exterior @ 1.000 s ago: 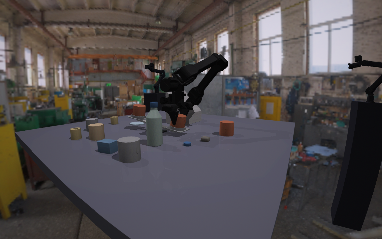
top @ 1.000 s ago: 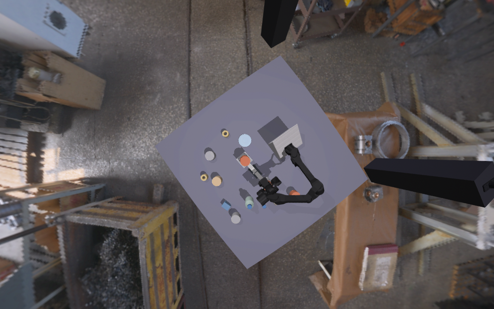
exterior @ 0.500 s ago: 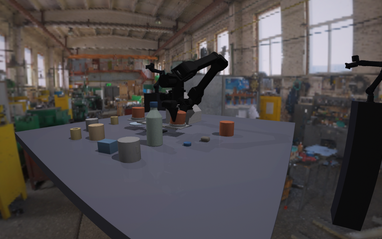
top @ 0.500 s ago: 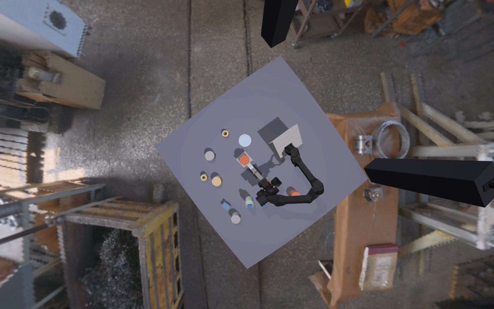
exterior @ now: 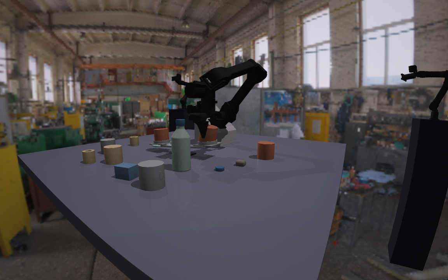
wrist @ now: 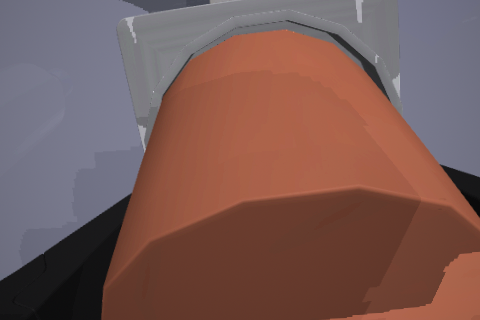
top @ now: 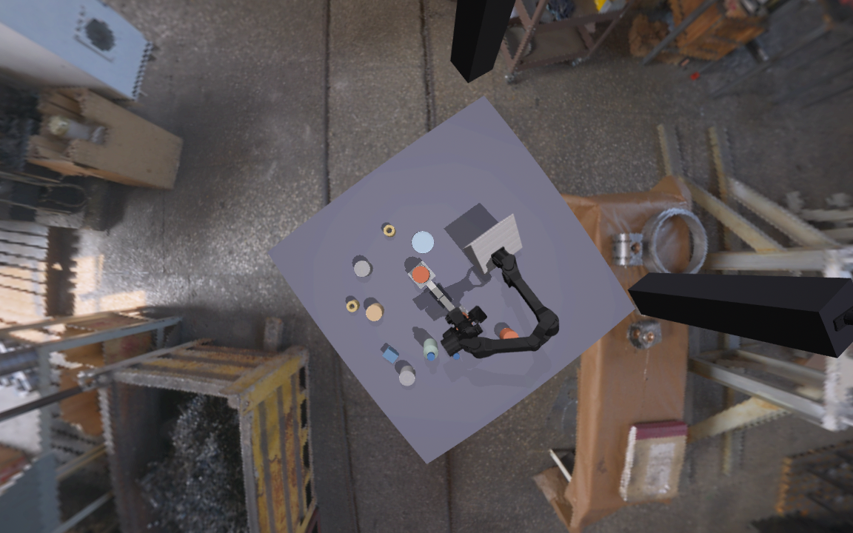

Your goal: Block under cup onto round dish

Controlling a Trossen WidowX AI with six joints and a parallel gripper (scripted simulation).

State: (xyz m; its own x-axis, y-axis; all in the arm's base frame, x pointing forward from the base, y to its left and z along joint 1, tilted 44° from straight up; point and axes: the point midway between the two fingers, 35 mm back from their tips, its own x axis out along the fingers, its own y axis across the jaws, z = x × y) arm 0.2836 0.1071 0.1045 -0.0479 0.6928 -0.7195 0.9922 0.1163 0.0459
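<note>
Right now my gripper tip is 10 mm above the grey block. From my gripper tip the other things lie so: green bottle 180 mm ahead, 30 mm to the left, 20 mm above; then balance 20 mm ahead, 130 mm to the right, 60 mm below; then balance beam 20 mm ahead, 130 mm to the right, 50 mm below.
</note>
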